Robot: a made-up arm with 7 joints.
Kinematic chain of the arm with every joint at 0, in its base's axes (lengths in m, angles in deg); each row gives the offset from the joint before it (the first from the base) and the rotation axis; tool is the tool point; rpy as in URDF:
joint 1: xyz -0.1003 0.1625 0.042 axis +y
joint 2: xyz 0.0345 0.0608 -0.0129 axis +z
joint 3: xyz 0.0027 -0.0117 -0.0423 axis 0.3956 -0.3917 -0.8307
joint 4: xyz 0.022 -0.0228 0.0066 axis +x
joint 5: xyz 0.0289 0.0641 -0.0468 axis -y
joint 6: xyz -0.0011 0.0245 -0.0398 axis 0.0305 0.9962 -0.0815
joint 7: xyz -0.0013 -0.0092 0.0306 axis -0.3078 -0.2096 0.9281
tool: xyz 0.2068 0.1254 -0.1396 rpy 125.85 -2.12 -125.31
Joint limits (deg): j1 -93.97..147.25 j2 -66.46..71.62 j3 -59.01..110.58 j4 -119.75..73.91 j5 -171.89..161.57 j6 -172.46..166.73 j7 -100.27..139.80
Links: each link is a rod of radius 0.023 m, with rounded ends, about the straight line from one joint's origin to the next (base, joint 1, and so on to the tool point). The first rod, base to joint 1, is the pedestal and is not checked.
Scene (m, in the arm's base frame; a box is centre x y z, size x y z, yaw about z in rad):
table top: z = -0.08
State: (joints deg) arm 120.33 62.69 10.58 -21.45 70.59 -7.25 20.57
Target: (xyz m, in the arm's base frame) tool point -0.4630 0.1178 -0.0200
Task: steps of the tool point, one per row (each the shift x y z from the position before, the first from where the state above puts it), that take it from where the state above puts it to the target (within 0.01 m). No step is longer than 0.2 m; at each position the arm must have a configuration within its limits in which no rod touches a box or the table.
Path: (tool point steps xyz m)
1: -0.0915 0.0043 0.0076
2: -0.0919 -0.0242 0.0305
3: -0.0756 -0.0544 0.0557
4: -0.0750 -0.0808 -0.0956
5: -0.0305 -0.1303 -0.0655
6: 0.0273 -0.1465 -0.0231

